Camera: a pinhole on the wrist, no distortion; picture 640 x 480 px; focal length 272.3 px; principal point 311.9 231.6 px. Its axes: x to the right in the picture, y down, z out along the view. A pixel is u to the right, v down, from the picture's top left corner.
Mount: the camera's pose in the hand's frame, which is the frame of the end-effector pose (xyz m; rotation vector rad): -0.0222 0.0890 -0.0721 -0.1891 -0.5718 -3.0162
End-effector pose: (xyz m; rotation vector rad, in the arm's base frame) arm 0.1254 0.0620 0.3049 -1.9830 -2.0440 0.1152
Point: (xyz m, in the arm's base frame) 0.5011 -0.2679 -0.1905
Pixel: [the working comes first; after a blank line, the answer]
In the camera's frame: 0.4158 -0.2467 0.4693

553.1 88.5
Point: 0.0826 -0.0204 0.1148
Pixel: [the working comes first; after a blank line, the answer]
In the camera's frame: 0.1238 0.1629 0.1926

486.9 462.0
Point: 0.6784 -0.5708 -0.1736
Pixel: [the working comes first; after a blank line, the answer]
In the camera's frame: 0.6912 -0.4520 0.3953

outside the picture
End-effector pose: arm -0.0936 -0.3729 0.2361 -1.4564 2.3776 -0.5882
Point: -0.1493 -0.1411 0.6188
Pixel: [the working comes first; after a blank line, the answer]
In the camera's frame: 0.1332 -0.0070 -0.3753

behind the camera
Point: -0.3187 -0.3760 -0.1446
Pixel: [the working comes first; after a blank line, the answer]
In the camera's frame: -0.1076 -0.1276 0.3955

237.8 143.7
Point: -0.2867 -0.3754 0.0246
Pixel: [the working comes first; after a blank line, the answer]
In the camera's frame: -0.1006 -0.0786 0.2306

193.0 138.7
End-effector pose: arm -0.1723 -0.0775 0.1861 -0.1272 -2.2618 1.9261
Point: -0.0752 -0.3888 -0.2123
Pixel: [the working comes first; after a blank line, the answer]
In the camera's frame: 0.1993 -0.0942 0.4603

429.8 175.9
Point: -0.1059 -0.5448 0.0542
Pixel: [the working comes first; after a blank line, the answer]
In the camera's frame: 0.2045 0.2161 0.4647

431.8 358.2
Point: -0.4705 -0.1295 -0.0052
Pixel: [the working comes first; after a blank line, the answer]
In the camera's frame: -0.2664 0.0031 0.2603

33.2 234.8
